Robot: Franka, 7 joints.
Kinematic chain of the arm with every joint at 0, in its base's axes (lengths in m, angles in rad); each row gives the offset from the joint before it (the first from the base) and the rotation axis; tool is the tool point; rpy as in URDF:
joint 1: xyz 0 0 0.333 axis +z
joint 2: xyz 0 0 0 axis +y
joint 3: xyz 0 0 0.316 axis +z
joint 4: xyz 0.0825 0 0 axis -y
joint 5: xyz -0.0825 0 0.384 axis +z
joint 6: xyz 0 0 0 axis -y
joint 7: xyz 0.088 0 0 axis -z
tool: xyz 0 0 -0.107 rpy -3.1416 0 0
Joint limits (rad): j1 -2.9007..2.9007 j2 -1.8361..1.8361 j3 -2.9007..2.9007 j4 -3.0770..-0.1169 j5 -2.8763..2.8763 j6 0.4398..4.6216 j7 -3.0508..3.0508
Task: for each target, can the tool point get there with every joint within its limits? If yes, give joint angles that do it. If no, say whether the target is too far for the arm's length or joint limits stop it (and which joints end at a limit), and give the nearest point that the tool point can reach.
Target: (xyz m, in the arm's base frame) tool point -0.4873 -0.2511 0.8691
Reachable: yes | joints 0.3050 -1.1408 0.0859 -0.7739 1.0003 3.8768 -0.3014
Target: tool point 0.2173 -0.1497 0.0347
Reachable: yes | joints -1.2745 0.6448 0.4843 -2.6529 -0.6290 2.2674 0.7709
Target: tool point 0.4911 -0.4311 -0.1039
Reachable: yes | joints -0.3322 1.4855 -0.3947 -1.2930 0.9294 2.8327 -2.0529
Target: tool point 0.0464 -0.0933 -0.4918
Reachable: no: joint limits stop it (at a limit: joint 2) | nearest point 0.0644 -0.1295 -0.3423 | short by 0.155 m
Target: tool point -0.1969 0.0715 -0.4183
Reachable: no: joint limits stop it (at a limit: joint 2) | nearest point -0.2042 0.0741 -0.3566 | short by 0.062 m
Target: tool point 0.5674 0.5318 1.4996
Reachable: no: too far | nearest point 0.3472 0.3254 1.0468 | short by 0.544 m
